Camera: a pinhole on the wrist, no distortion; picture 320 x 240 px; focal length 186.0 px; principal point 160.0 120.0 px. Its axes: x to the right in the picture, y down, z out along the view. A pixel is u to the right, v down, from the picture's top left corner.
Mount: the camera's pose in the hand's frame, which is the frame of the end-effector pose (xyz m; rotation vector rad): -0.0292 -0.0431 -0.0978 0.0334 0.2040 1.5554
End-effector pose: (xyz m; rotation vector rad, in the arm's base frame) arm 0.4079 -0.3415 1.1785 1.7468 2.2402 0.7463
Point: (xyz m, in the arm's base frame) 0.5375 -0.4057 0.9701
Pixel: 161.0 209.7
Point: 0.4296 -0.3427 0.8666
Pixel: 88.2 160.5
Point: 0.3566 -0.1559 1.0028
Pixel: 105.2 22.8
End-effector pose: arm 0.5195 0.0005 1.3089 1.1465 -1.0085 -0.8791
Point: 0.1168 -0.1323 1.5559
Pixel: 218.1 125.5
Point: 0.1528 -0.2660 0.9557
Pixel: outside the picture
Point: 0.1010 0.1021 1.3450
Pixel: 171.6 230.0
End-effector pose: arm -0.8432 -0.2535 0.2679 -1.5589 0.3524 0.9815
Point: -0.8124 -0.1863 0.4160
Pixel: 9.6 206.9
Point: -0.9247 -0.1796 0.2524
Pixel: 223.5 135.8
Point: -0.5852 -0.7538 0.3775
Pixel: behind the camera
